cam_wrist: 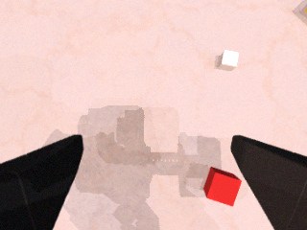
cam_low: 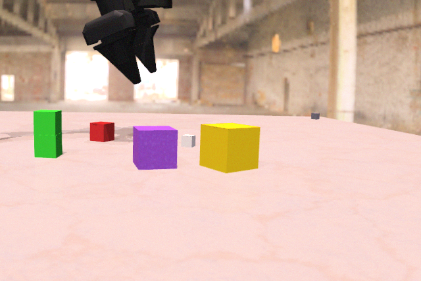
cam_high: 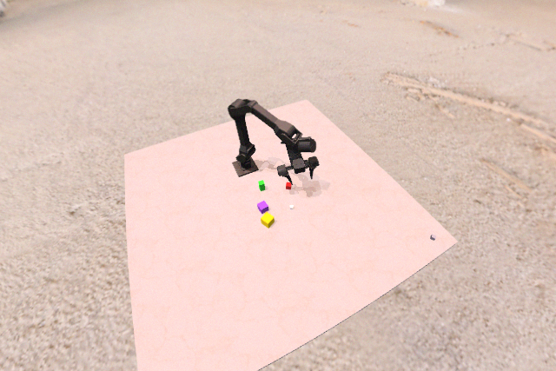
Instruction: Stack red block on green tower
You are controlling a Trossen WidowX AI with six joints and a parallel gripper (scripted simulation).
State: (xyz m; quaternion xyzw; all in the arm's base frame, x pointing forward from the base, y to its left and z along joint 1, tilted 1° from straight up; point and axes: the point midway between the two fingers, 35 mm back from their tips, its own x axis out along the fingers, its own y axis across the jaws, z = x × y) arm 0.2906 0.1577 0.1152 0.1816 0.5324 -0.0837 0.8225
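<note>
Now: gripper tip 6 cm past the red block, 3 cm to the left of it and 8 cm above it. Round my gripper tip: purple cube: 1 cm behind, 20 cm to the right, 7 cm below; then small white cube: 5 cm ahead, 8 cm to the right, 8 cm below; then yellow cube: 6 cm ahead, 22 cm to the right, 7 cm below.
</note>
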